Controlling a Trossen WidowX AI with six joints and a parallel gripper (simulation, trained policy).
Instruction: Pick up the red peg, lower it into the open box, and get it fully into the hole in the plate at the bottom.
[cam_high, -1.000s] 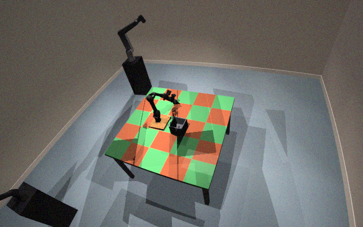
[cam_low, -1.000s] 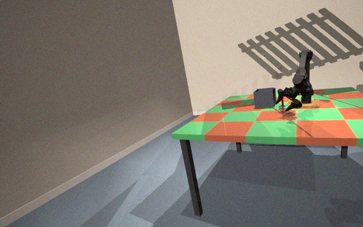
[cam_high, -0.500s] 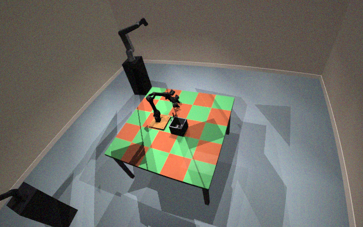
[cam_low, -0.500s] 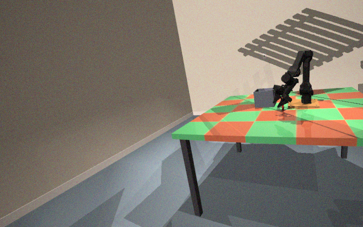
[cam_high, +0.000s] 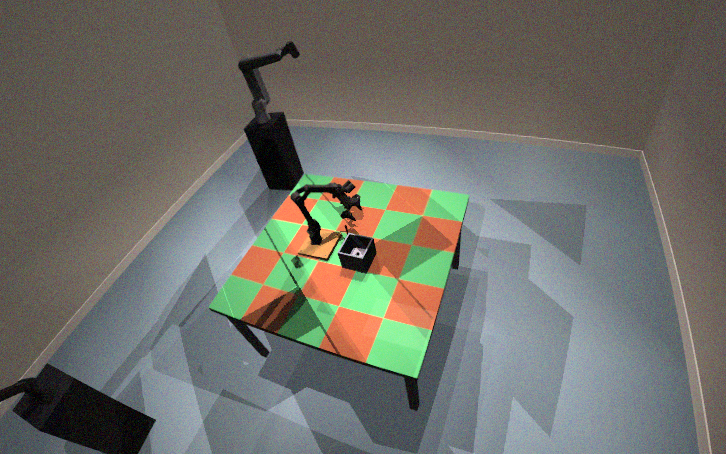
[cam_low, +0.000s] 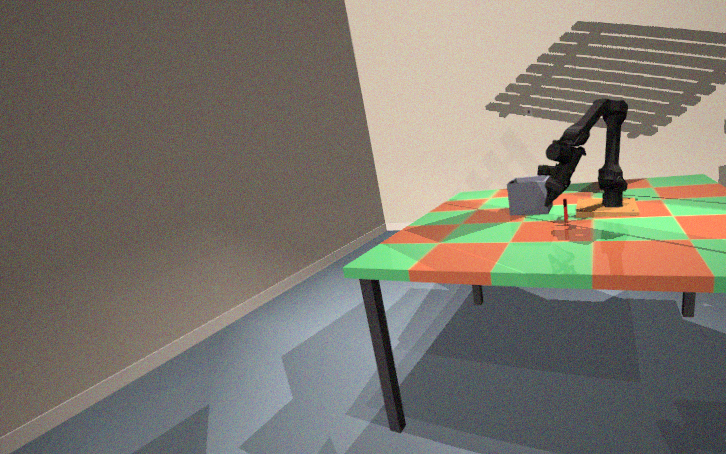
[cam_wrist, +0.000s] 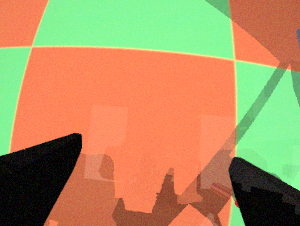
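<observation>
My gripper tip is 9 cm to the left of the red peg, 6 cm past it and 5 cm above it. Also, from my gripper tip: light grey plate: 29 cm to the right, 7 cm ahead, 4 cm below.
</observation>
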